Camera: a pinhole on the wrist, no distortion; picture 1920 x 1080 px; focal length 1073.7 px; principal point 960.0 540.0 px. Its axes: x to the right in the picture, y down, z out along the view. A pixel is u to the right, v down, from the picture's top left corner.
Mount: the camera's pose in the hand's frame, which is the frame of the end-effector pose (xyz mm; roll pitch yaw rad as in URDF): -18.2 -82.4 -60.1 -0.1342 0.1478 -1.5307
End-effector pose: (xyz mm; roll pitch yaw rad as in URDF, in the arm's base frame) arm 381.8 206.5 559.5 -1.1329 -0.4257 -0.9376
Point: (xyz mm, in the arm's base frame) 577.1 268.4 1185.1
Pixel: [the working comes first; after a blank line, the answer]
In the camera's frame: 267.7 251.7 549.6

1483 1032
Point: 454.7 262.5 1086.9
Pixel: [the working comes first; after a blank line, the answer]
In the camera's frame: 268.8 167.0 417.3

1652 970
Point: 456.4 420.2 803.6
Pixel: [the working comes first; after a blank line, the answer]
In the camera's frame: 35.9 -48.7 351.6

1070 391
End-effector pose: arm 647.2 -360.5 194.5 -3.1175 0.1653 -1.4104
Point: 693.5 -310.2 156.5
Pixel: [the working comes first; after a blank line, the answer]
In the camera's frame: -45.7 -29.3 97.1

455 216
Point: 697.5 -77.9 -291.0
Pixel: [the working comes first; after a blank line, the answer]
In the camera's frame: -93.2 -244.9 550.5

778 62
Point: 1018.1 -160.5 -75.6
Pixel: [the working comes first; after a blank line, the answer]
In the camera's frame: 249.2 -138.7 384.7

1656 153
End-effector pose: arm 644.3 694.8 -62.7 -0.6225 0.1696 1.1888
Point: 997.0 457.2 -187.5
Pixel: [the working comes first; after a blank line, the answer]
In the camera's frame: 214.4 -19.4 -270.9

behind the camera
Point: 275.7 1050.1 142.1
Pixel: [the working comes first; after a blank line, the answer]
In the camera's frame: -398.1 121.3 494.3

95 803
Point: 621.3 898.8 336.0
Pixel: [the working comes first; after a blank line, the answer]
In the camera's frame: 21.6 61.6 481.8

1008 677
